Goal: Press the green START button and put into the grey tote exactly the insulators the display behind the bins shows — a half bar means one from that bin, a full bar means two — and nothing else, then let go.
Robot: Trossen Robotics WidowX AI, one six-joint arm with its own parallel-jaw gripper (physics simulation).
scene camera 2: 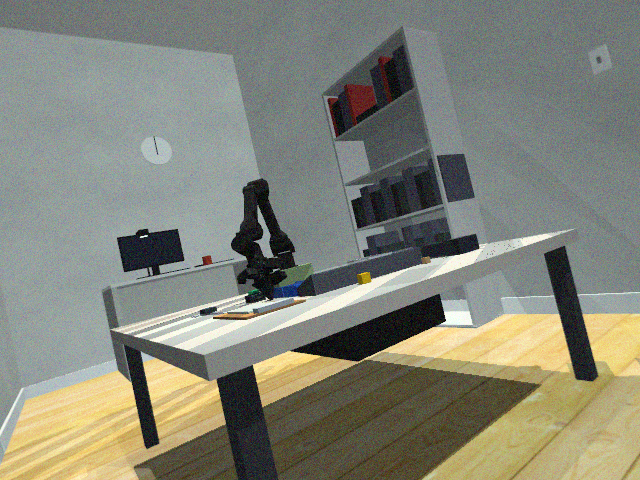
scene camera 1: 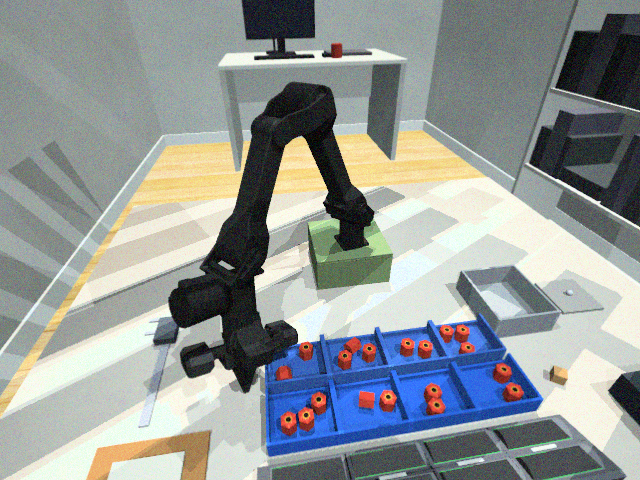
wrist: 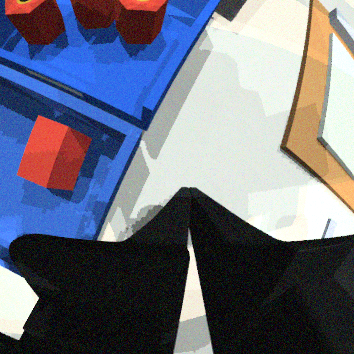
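Where they show: gripper, fingertip midpoint: point(scene camera 2: 271, 299) point(scene camera 1: 245, 391) point(wrist: 187, 194); arm's base, origin of the base link: point(scene camera 2: 287, 268) point(scene camera 1: 351, 240).
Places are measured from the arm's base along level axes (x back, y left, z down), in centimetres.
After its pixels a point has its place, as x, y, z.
My gripper point(scene camera 1: 247, 388) @[-24.4, -30.7, 8.2] point(wrist: 187, 194) @[-24.4, -30.7, 8.2] is shut and empty, pointing down just outside the left end of the blue bins point(scene camera 1: 361, 431) point(scene camera 2: 289, 290). The bins form two rows of four compartments holding red hexagonal insulators, some lying on their sides; one lying insulator point(scene camera 1: 283, 373) @[-25.2, -24.0, 5.5] point(wrist: 54, 152) @[-25.0, -24.5, 5.5] is in the compartment nearest the gripper. The grey tote point(scene camera 1: 529, 323) @[-31.9, 23.8, 5.1] stands at the right; no insulator shows inside. The green START button point(scene camera 2: 253, 292) @[-13.2, -29.2, 5.1] shows beside the gripper in the second scene view; the arm hides it in the first. The display point(scene camera 1: 387, 461) @[-44.0, -14.7, 3.7] shows short white bars, partly cut off.
A caliper point(scene camera 1: 155, 379) @[-16.5, -45.4, 8.0] lies left of the arm. An orange-brown clipboard point(scene camera 1: 199, 454) @[-32.2, -38.9, 7.8] point(wrist: 300, 110) @[-32.6, -38.3, 7.8] lies at front left. A small wooden block point(scene camera 1: 558, 374) @[-41.6, 20.3, 6.4] and a black box point(scene camera 1: 628, 395) @[-48.7, 26.4, 5.4] are at the right. A grey plate point(scene camera 1: 584, 304) @[-30.7, 41.8, 7.6] lies beyond the tote.
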